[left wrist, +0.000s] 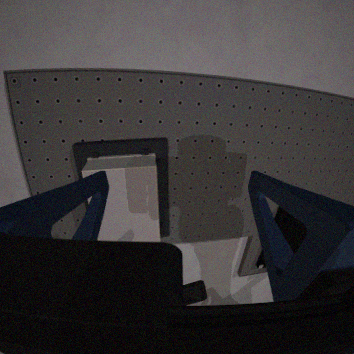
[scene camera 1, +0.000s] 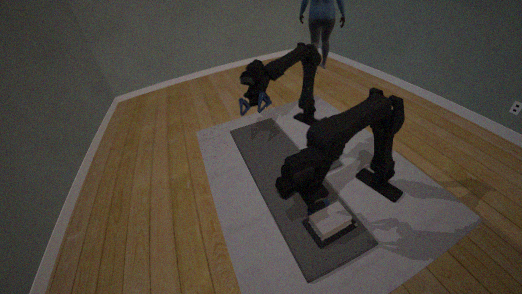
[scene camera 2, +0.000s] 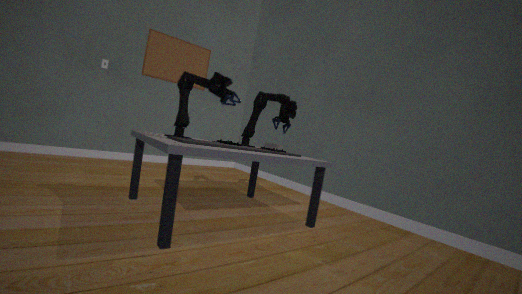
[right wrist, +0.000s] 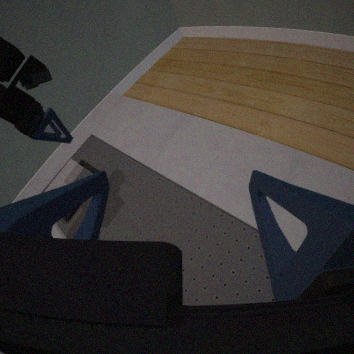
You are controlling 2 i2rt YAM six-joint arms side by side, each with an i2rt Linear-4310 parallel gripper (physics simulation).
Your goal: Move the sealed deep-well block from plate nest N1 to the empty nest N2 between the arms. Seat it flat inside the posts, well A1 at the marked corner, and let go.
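Places are measured from the left arm's base along level axes (x back, y down, z right), in millimetres.
Pixels of known places: left gripper, between the fingertips: (left wrist: 178, 178) (scene camera 1: 301, 201) (scene camera 2: 280, 131) (right wrist: 65, 137); right gripper, between the fingertips: (scene camera 1: 249, 113) (scene camera 2: 238, 103) (right wrist: 178, 178); left arm's base, origin of its link: (scene camera 1: 378, 185); right arm's base, origin of its link: (scene camera 1: 308, 121).
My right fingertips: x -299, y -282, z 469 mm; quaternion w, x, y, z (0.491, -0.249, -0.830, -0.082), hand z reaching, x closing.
Ahead of a thing's pixels: the offset from my right fingertips to its top centre. Level surfaces: height alone.
The pale deep-well block @(dy +216, dx -3, dz -458 mm) (scene camera 1: 331, 219) (scene camera 2: 271, 145) (left wrist: 117, 210) sits in nest N1 @(dy +248, dx -3, dz -458 mm) (scene camera 1: 322, 244) (left wrist: 120, 146), a dark frame near the board's end. My left gripper (scene camera 2: 281, 129) (left wrist: 178, 178) is open and empty above the board. In the left wrist view, one finger overlaps the block's left side, and the block lies left of the gap's middle. Nest N2 @(dy +248, dx +192, dz -168 mm) (scene camera 2: 230, 142) (left wrist: 289, 232) shows partly behind the other finger; the left arm mostly hides it in scene camera 1. My right gripper (scene camera 1: 252, 112) (scene camera 2: 235, 102) (right wrist: 178, 178) is open, high over the board's far end. The marked corner is not readable.
The grey perforated board @(dy +270 mm) (scene camera 1: 260, 165) (left wrist: 120, 110) (right wrist: 165, 210) lies on the pale table (scene camera 1: 220, 185) (scene camera 2: 150, 138). The left arm reaches over the board, near N2. A person (scene camera 1: 321, 20) stands behind the table.
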